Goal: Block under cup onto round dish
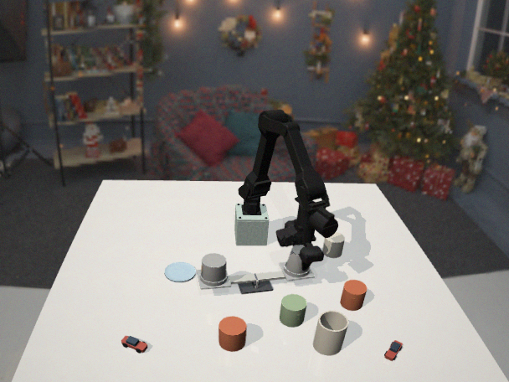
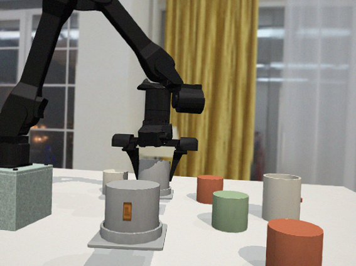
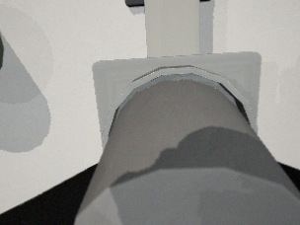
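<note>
The pale grey block is 1 cm to the right of my gripper tip and 1 cm below it. Round my gripper tip: beige cup 14 cm to the left, 14 cm behind, 4 cm below; then green cylinder 19 cm ahead, 4 cm to the right, 4 cm below; then pale blue round dish 37 cm to the right, 7 cm below, 5 cm behind.
</note>
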